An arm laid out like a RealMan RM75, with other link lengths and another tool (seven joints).
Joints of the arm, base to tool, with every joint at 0 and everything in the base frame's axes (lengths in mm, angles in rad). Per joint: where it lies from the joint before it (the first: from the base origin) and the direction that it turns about. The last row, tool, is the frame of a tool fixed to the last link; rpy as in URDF.
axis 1: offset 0 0 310.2 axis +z
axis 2: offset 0 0 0 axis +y
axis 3: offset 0 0 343 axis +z
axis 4: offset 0 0 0 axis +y
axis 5: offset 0 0 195.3 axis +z
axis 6: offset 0 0 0 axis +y
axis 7: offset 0 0 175.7 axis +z
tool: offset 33 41 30 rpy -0.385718 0 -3.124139
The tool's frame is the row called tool.
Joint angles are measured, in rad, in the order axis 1, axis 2, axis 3, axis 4, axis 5, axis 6, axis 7. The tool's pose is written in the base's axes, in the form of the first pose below.
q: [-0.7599, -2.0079, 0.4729, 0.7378, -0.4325, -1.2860, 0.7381]
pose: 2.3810 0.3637 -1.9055 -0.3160 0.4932 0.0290
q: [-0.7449, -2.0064, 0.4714, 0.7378, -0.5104, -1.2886, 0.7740]
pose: 2.4230 0.4079 -1.9233 -0.3089 0.4933 0.0334
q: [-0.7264, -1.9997, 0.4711, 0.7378, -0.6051, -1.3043, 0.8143]
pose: 2.4762 0.4589 -1.9413 -0.3005 0.4923 0.0416
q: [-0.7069, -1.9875, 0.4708, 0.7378, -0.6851, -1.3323, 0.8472]
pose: 2.5239 0.4983 -1.9529 -0.2953 0.4890 0.0520
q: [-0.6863, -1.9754, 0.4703, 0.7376, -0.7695, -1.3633, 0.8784]
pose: 2.5752 0.5426 -1.9629 -0.2897 0.4849 0.0638
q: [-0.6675, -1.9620, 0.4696, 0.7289, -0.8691, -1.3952, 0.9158]
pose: 2.6361 0.5979 -1.9757 -0.2815 0.4809 0.0773
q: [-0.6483, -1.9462, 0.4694, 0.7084, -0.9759, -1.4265, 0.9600]
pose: 2.7006 0.6595 -1.9875 -0.2740 0.4759 0.0921
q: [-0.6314, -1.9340, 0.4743, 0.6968, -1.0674, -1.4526, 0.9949]
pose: 2.7473 0.7147 -2.0022 -0.2678 0.4711 0.1058
